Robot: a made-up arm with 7 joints.
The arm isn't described. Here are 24 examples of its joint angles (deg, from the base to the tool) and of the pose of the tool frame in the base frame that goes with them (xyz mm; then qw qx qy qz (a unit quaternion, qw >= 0)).
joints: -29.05 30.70 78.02 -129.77 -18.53 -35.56 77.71
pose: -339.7 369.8 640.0 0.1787 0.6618 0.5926 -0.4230
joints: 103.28 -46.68 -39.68 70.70 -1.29 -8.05 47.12
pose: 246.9 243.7 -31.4 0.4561 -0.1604 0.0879 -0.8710
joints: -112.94 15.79 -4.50 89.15 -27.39 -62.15 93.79
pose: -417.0 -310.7 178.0 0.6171 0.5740 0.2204 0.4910
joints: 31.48 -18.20 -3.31 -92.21 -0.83 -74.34 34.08
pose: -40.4 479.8 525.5 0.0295 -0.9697 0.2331 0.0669
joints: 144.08 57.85 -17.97 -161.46 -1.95 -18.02 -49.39
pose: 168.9 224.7 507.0 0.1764 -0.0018 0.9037 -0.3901
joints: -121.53 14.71 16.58 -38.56 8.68 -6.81 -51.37
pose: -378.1 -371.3 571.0 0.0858 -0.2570 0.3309 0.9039
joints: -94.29 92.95 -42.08 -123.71 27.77 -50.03 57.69
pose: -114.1 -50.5 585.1 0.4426 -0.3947 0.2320 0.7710
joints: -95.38 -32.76 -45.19 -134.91 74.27 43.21 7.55
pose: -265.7 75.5 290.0 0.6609 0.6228 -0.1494 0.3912
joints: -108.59 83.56 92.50 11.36 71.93 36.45 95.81
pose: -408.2 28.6 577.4 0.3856 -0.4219 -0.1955 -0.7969
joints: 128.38 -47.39 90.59 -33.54 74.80 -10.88 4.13
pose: 120.0 260.9 150.7 0.8798 0.2491 0.3546 0.1951
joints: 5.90 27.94 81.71 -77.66 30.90 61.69 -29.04
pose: -192.5 528.4 217.5 0.7185 -0.3716 -0.3057 0.5023
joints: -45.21 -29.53 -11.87 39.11 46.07 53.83 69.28
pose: -243.4 43.8 114.3 0.5423 -0.3862 0.0816 0.7417
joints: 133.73 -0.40 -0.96 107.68 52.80 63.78 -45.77
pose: 204.2 12.9 469.6 0.2242 -0.4193 0.8612 0.1796
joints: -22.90 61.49 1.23 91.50 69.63 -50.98 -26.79
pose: -409.4 352.4 382.9 0.5536 -0.2465 0.4357 0.6655
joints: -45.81 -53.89 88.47 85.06 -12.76 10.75 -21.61
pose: 26.6 87.8 311.1 0.3810 0.5496 0.7103 -0.2198
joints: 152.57 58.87 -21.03 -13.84 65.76 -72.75 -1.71
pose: 196.2 59.5 854.8 0.3295 0.0649 -0.9342 0.1204
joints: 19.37 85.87 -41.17 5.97 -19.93 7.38 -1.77
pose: -10.9 486.3 874.0 0.5650 0.7694 0.2685 -0.1289
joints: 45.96 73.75 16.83 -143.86 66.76 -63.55 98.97
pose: -53.6 464.1 512.2 0.7859 -0.1114 -0.1467 -0.5903
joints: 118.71 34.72 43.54 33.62 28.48 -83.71 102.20
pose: 543.6 188.3 560.9 0.0591 0.6096 -0.7710 -0.1743
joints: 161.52 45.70 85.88 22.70 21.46 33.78 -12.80
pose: 176.3 -171.9 488.1 0.3999 -0.4355 0.3844 -0.7090
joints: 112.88 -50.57 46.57 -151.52 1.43 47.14 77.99
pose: 272.1 229.6 395.8 0.2280 0.5454 -0.6327 -0.5003
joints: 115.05 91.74 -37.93 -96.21 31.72 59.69 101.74
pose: 0.8 209.8 694.6 0.8373 -0.1830 0.5019 -0.1162
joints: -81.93 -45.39 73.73 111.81 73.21 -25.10 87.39
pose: -133.2 -26.7 338.3 0.0225 -0.8045 -0.2167 0.5525
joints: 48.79 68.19 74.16 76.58 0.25 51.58 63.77
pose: 173.6 405.2 418.8 0.6387 -0.6300 -0.4146 -0.1526
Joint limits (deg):
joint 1: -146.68..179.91
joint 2: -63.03..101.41
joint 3: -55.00..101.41
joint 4: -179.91..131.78
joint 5: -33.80..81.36
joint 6: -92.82..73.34
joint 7: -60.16..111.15
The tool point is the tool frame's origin. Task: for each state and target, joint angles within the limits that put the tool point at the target. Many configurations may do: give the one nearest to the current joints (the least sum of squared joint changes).
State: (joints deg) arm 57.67 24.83 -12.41 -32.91 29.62 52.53 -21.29
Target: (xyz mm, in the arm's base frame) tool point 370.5 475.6 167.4
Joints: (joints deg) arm 73.29 -12.66 2.89 -12.23 5.03 18.17 -12.60
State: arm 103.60 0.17 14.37 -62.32 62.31 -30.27 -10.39
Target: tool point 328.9 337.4 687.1
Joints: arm 104.90 21.38 -3.38 -81.23 46.10 -41.07 -5.48
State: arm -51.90 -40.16 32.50 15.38 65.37 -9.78 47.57
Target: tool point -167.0 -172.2 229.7
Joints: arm -47.85 -58.02 41.30 15.23 65.27 -30.13 47.00
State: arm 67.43 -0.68 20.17 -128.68 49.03 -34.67 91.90
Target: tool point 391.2 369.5 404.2
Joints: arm 96.21 -6.96 29.39 -90.13 62.04 -6.24 74.32
